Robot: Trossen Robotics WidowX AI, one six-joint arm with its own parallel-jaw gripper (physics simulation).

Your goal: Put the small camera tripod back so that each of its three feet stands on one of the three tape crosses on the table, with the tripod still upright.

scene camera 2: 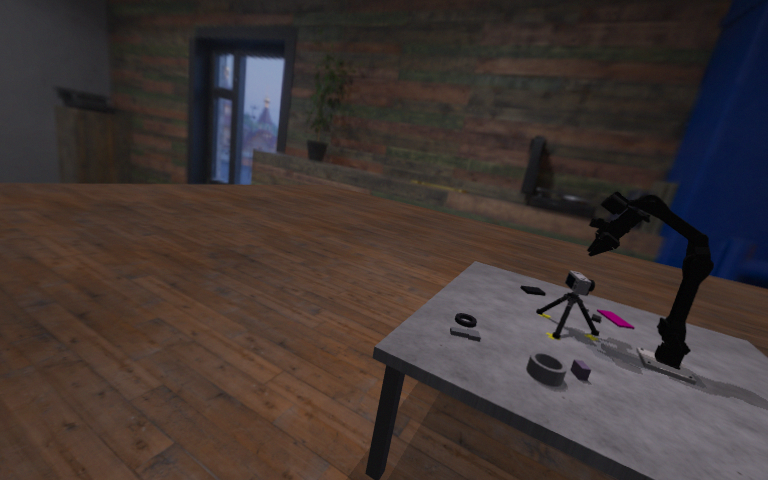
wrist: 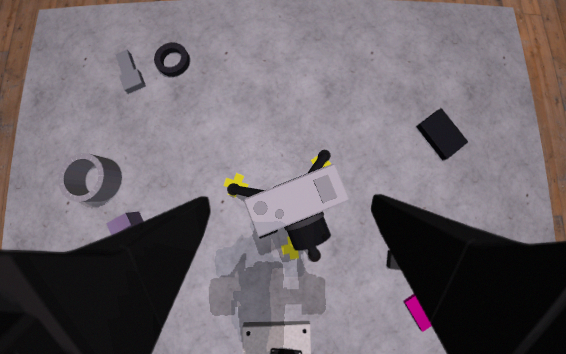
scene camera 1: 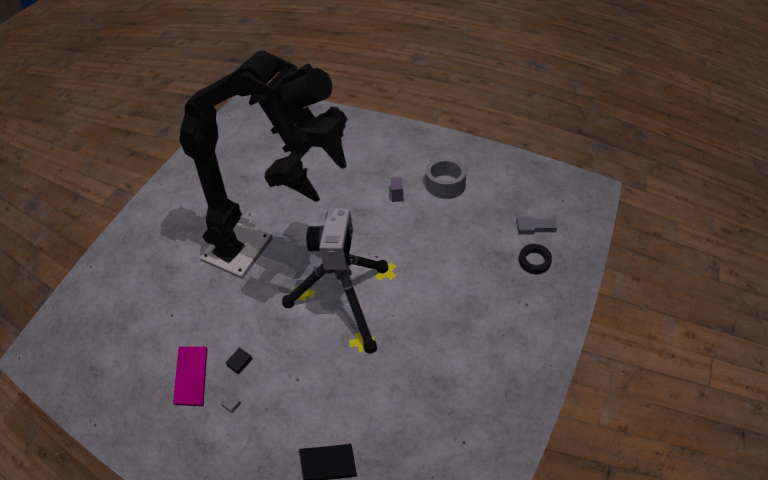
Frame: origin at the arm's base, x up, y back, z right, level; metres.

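Seen in the pictures: gripper, fingertip midpoint: (scene camera 2: 588, 253) (wrist: 291, 203) (scene camera 1: 331, 183); arm's base, origin of the base link: (scene camera 2: 666, 362) (scene camera 1: 228, 249).
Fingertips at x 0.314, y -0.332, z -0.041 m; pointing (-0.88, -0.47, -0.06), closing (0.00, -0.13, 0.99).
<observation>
Pixels of each thing's top centre, then the offset from my fingertips to it. "pt": a spot on its surface instead. Level surfaces: height alone.
- black tripod, middle of its top: (wrist: 310, 233) (scene camera 1: 315, 225) (scene camera 2: 590, 277) dy +0.029, dx -0.093, dz +0.027 m
- second cross, middle of its top: (scene camera 1: 385, 271) (wrist: 236, 185) dy -0.020, dx -0.327, dz -0.108 m
- third foot, surface spot: (scene camera 1: 369, 345) (wrist: 326, 154) pt dy -0.108, dx -0.310, dz +0.082 m
- third cross, middle of its top: (scene camera 1: 361, 341) dy -0.082, dx -0.327, dz +0.074 m
- table, its level: dx -0.327 m
- grey ring, middle of its top: (scene camera 1: 445, 170) (wrist: 80, 177) (scene camera 2: 548, 361) dy +0.004, dx -0.279, dz -0.419 m
- purple block, middle of its top: (scene camera 1: 396, 183) (wrist: 118, 224) (scene camera 2: 582, 364) dy +0.088, dx -0.287, dz -0.325 m
- grey stepped piece, middle of its top: (scene camera 1: 537, 223) (wrist: 126, 68) (scene camera 2: 465, 331) dy -0.262, dx -0.312, dz -0.404 m
- black ring, middle of its top: (scene camera 1: 535, 256) (wrist: 170, 57) (scene camera 2: 466, 318) dy -0.300, dx -0.312, dz -0.304 m
- magenta slab, middle of its top: (scene camera 1: 189, 374) (scene camera 2: 615, 318) dy +0.171, dx -0.319, dz +0.364 m
- black slab, middle of its top: (scene camera 1: 327, 461) (wrist: 444, 133) (scene camera 2: 533, 289) dy -0.193, dx -0.312, dz +0.351 m
The black tripod (scene camera 1: 357, 311) (scene camera 2: 564, 316) (wrist: 247, 191) stands upright, bearing a light grey camera (scene camera 1: 335, 240) (scene camera 2: 578, 283) (wrist: 300, 197) with a black lens. One foot (scene camera 1: 288, 301) (wrist: 314, 255) stands beside its yellow cross (scene camera 1: 306, 293) (wrist: 290, 250), on the magenta slab's side. Another foot (scene camera 1: 383, 266) (wrist: 233, 189) is at the edge of the second cross (scene camera 1: 387, 273) (wrist: 237, 179). The third foot (scene camera 1: 369, 345) (wrist: 324, 155) overlaps the edge of the third cross (scene camera 1: 356, 342). My gripper (scene camera 1: 330, 182) (scene camera 2: 591, 252) (wrist: 291, 203) is open and empty above the camera, one finger to each side in the wrist view.
On the table (scene camera 1: 453, 367) lie a grey ring (scene camera 1: 445, 189), a purple block (scene camera 1: 396, 189), a grey stepped piece (scene camera 1: 526, 225), a black ring (scene camera 1: 535, 270), a magenta slab (scene camera 1: 190, 376), a black slab (scene camera 1: 327, 461) and two small blocks (scene camera 1: 239, 360) (scene camera 1: 231, 403). The arm's base plate (scene camera 1: 249, 261) is near the tripod.
</observation>
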